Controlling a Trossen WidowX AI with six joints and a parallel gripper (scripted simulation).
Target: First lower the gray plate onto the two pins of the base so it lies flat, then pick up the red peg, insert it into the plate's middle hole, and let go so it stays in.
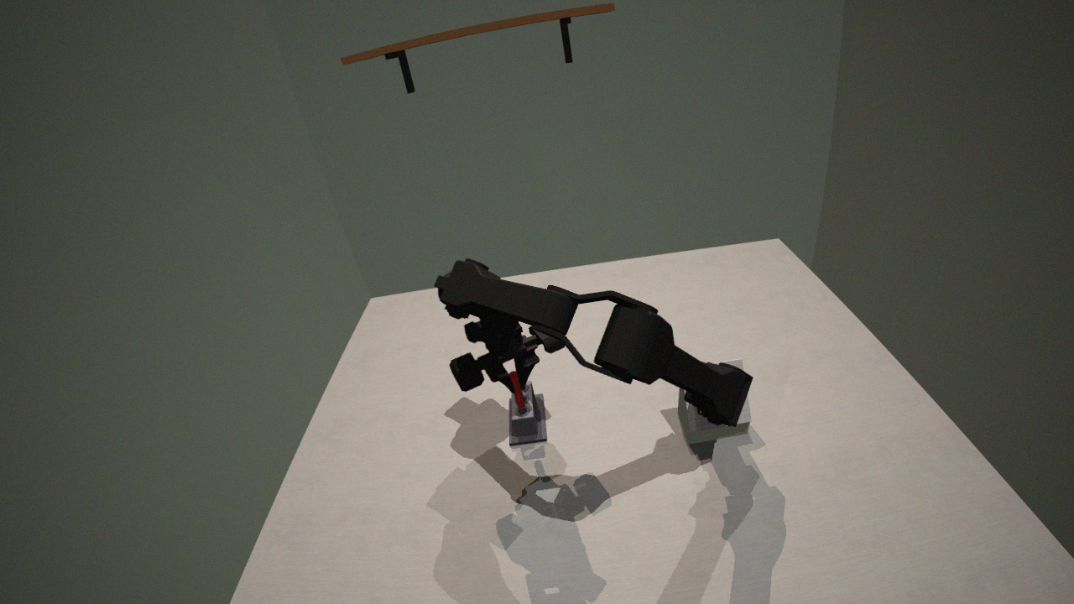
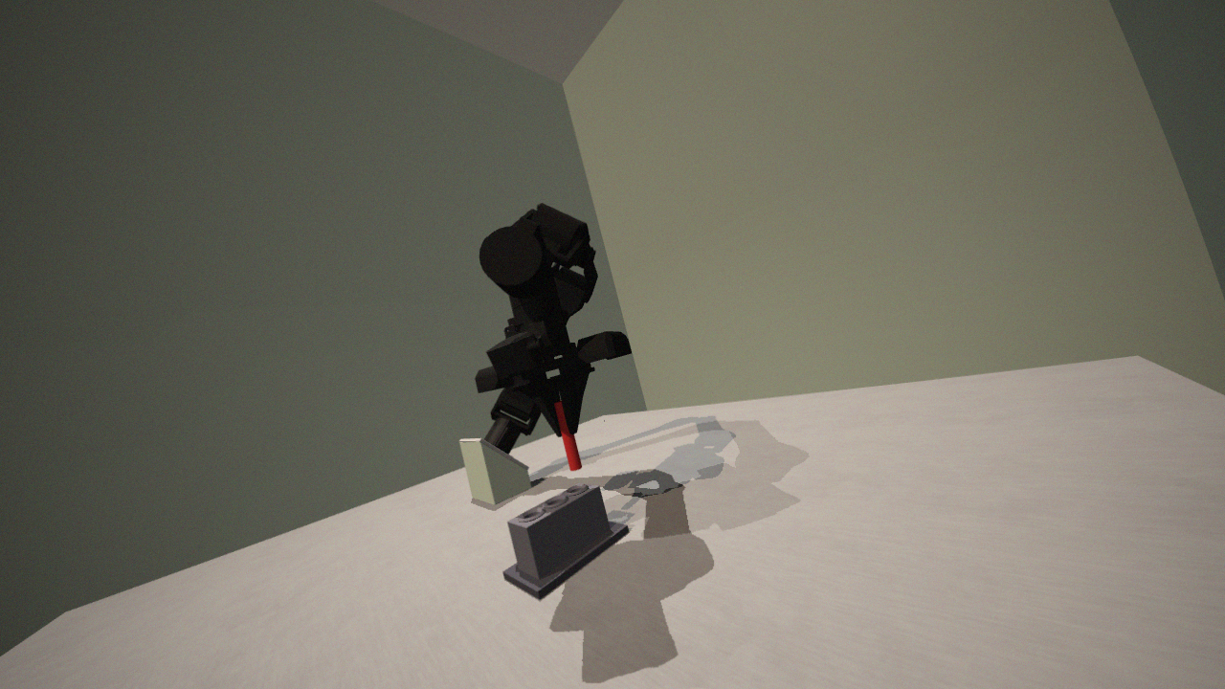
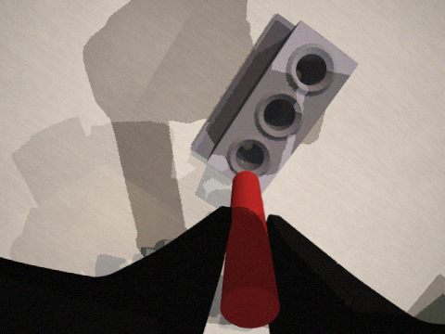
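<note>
The gray plate is 8 cm below my gripper tip and 4 cm to the right of it. Also, from my gripper tip: dark base: 11 cm below, 4 cm to the right; then red peg: right at my gripper tip.
</note>
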